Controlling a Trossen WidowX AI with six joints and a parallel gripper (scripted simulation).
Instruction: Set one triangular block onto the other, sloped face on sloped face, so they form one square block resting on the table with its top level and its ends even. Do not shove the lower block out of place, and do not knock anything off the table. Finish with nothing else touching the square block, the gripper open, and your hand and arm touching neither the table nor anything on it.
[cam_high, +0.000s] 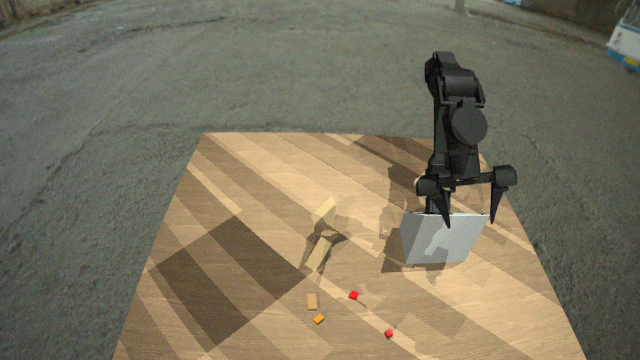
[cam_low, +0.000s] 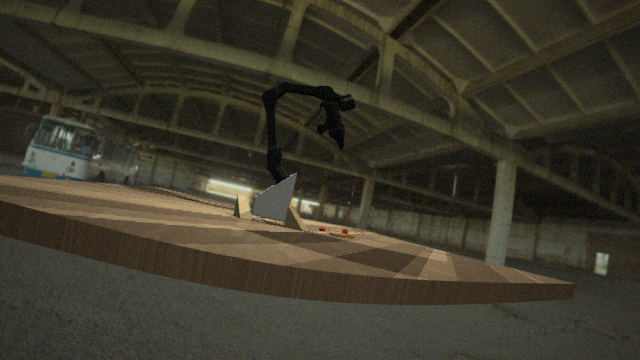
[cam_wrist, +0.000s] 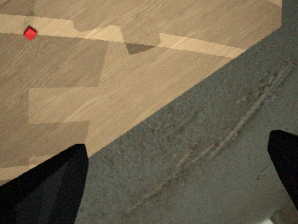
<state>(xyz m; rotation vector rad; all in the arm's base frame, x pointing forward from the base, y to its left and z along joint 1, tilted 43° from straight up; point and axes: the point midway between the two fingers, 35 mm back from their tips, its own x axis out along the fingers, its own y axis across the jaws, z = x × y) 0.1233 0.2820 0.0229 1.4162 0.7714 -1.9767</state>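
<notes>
The tan triangular block lies 40 cm to the right of my gripper tip, 35 cm below it and 18 cm ahead of it. Also, from my gripper tip: small tan block (36 cm below, 27 cm ahead, 9 cm to the right); then orange cube (36 cm below, 26 cm ahead, 4 cm to the right).
</notes>
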